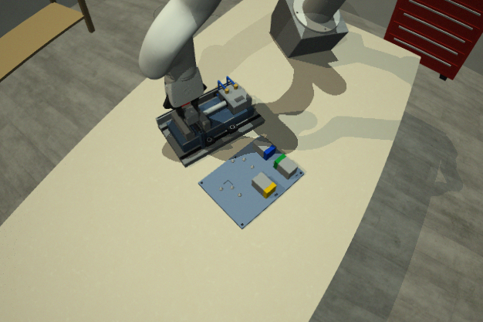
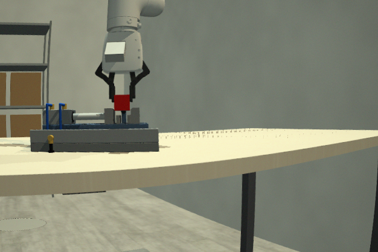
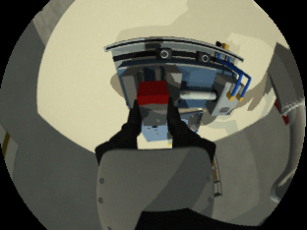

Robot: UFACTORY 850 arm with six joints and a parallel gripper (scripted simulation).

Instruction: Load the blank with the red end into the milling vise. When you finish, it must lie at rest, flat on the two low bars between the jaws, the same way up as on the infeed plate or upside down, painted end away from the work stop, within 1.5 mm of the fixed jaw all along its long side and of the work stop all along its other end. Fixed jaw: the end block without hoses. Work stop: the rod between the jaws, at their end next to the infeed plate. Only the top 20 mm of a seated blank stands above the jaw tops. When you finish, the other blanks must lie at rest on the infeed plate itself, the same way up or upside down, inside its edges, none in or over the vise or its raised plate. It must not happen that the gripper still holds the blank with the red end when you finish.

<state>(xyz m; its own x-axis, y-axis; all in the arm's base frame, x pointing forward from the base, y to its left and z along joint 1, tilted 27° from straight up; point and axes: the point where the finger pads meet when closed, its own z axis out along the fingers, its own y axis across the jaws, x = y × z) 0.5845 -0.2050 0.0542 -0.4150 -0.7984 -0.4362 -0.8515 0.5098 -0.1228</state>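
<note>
Now: hand 20 mm above the red-ended blank. Round my hand: moving jaw (30 mm behind, 20 mm to the left, 50 mm below); then hose-side block (140 mm behind, 80 mm to the left, 50 mm below); then fixed jaw (30 mm ahead, 10 mm to the right, 50 mm below).
</note>
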